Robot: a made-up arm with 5 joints.
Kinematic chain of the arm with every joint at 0, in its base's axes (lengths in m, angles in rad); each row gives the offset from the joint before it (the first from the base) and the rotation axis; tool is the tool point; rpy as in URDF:
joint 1: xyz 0 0.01 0.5 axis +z
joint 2: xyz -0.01 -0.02 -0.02 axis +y
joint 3: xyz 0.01 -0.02 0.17 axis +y
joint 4: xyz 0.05 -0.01 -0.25 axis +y
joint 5: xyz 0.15 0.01 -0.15 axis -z
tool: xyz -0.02 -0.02 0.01 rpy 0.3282 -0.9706 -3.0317
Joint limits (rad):
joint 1: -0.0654..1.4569
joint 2: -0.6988..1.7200
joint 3: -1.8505..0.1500
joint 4: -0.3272..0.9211
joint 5: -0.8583..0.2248
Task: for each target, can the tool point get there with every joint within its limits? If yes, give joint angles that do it. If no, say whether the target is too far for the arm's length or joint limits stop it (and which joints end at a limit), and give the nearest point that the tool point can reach.
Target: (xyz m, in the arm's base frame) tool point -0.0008 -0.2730 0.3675
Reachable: yes | joints 1.3372 1.5101 -0.0122 0.6134 -0.2775
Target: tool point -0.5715 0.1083 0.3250
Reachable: no: joint limits stop it (at a limit: joint 1, joint 2, joint 5) | nearest point -0.3028 -0.0385 0.3704 | short by 0.310 m
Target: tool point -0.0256 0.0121 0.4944
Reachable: no: joint limits stop it (at a limit: joint 1, joint 2, joint 3, joint 4, joint 5) | nearest point -0.2665 -0.0277 0.5590 | short by 0.253 m
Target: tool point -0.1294 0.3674 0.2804
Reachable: no: joint limits stop it (at a limit: joint 1, joint 5) | nearest point 0.0934 0.3419 0.2804 | short by 0.224 m
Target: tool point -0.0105 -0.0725 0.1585
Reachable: yes | joints 0.6208 1.0288 -0.3992 0.6146 -0.0544
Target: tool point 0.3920 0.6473 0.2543
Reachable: no: too far | nearest point 0.2874 0.4772 0.3137 | short by 0.208 m
